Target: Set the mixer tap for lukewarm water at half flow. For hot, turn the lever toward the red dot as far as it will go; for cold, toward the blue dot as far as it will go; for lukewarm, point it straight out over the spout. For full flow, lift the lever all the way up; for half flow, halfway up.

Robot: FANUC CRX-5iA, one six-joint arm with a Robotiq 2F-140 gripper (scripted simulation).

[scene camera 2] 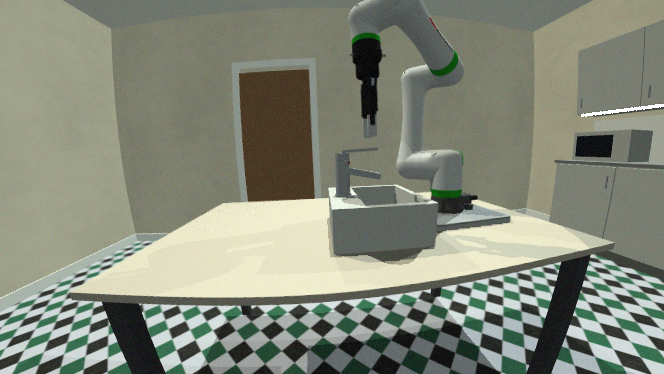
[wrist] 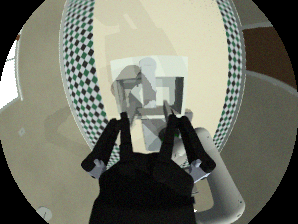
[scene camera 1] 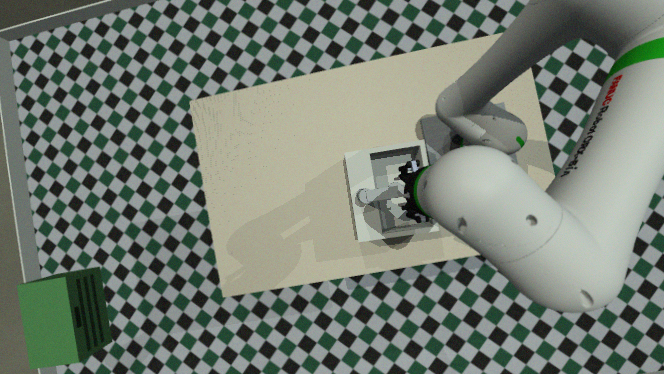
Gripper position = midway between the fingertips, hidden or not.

Observation:
In view: the gripper (scene camera 2: 369, 137), a sink (scene camera 2: 386, 218) and a grey mixer tap (scene camera 2: 343, 171).
The gripper shows as well in the wrist view (wrist: 149, 105). The sink is seen too in scene camera 1 (scene camera 1: 382, 163).

